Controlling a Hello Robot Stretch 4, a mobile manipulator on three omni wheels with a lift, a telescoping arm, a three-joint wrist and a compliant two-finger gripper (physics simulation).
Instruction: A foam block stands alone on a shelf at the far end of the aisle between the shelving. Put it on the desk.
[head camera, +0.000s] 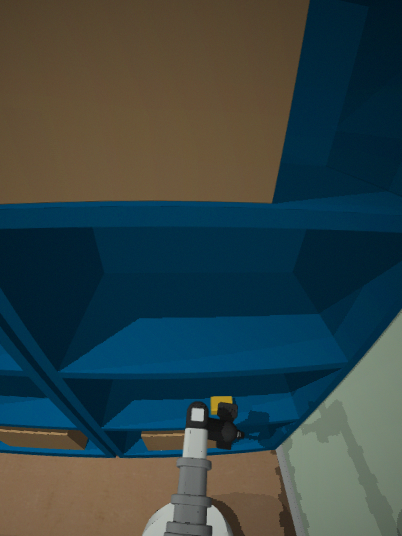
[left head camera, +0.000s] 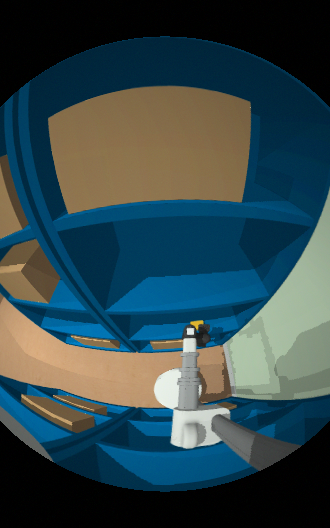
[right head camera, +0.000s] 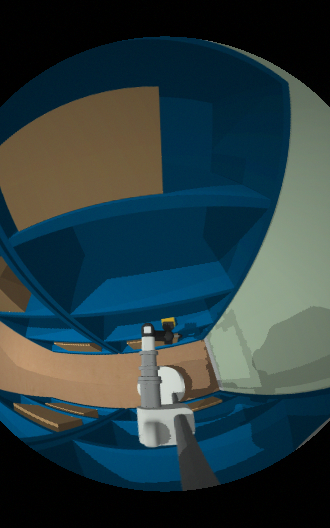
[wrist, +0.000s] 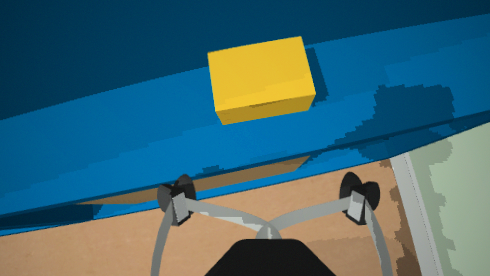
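The yellow foam block lies on a low blue shelf, near the right end of the unit. My gripper is open and empty, its two dark fingertips wide apart in the wrist view. The fingertips stand short of the block, on its aisle side, and appear apart from it; the block lies ahead, roughly between them and a little left of their middle. In the head camera view the gripper partly overlaps the block's lower right. The desk does not show in these views.
Large cardboard fills the upper bay. A brown box lies on the shelf below the block. A pale green wall closes the right side. More shelving with boxes stands behind the robot.
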